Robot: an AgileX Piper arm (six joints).
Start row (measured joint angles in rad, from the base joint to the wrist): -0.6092, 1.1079, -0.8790, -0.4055, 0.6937, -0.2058
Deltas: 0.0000, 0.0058, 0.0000, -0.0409, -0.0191, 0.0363; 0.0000, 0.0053, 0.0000, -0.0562, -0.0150, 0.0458; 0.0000, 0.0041, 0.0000, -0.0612, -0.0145, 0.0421; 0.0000, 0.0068, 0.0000, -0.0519, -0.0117, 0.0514; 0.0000, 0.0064, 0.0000, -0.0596, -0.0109, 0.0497; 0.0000, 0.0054, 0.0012, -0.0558, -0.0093, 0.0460; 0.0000, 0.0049, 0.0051, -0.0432, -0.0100, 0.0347; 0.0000, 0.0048, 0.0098, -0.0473, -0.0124, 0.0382; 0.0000, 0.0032, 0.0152, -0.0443, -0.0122, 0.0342; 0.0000, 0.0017, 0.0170, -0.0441, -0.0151, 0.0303; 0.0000, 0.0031, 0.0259, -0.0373, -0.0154, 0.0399; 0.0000, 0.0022, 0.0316, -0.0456, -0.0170, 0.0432; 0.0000, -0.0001, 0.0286, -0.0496, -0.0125, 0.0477; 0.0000, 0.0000, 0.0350, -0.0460, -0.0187, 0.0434; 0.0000, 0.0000, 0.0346, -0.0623, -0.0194, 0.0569; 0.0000, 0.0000, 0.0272, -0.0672, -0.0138, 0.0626; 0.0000, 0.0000, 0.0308, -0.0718, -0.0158, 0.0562; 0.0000, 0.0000, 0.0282, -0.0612, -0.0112, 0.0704; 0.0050, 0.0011, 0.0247, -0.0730, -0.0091, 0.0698; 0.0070, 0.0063, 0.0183, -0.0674, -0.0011, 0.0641
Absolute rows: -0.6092, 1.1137, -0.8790, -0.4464, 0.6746, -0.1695; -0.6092, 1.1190, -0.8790, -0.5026, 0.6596, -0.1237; -0.6092, 1.1231, -0.8790, -0.5638, 0.6451, -0.0816; -0.6092, 1.1299, -0.8790, -0.6157, 0.6334, -0.0302; -0.6092, 1.1363, -0.8790, -0.6753, 0.6225, 0.0195; -0.6092, 1.1417, -0.8778, -0.7311, 0.6132, 0.0655; -0.6092, 1.1466, -0.8727, -0.7743, 0.6032, 0.1002; -0.6092, 1.1514, -0.8629, -0.8216, 0.5908, 0.1384; -0.6092, 1.1546, -0.8477, -0.8659, 0.5786, 0.1726; -0.6092, 1.1563, -0.8307, -0.9100, 0.5635, 0.2029; -0.6092, 1.1594, -0.8048, -0.9473, 0.5481, 0.2428; -0.6092, 1.1616, -0.7732, -0.9929, 0.5311, 0.2860; -0.6092, 1.1615, -0.7446, -1.0425, 0.5186, 0.3337; -0.6092, 1.1615, -0.7096, -1.0885, 0.4999, 0.3771; -0.6092, 1.1615, -0.6750, -1.1508, 0.4805, 0.4340; -0.6092, 1.1615, -0.6478, -1.2180, 0.4667, 0.4966; -0.6092, 1.1615, -0.6170, -1.2898, 0.4509, 0.5528; -0.6092, 1.1615, -0.5888, -1.3510, 0.4397, 0.6232; -0.6042, 1.1626, -0.5641, -1.4240, 0.4306, 0.6930; -0.5972, 1.1689, -0.5458, -1.4914, 0.4295, 0.7571
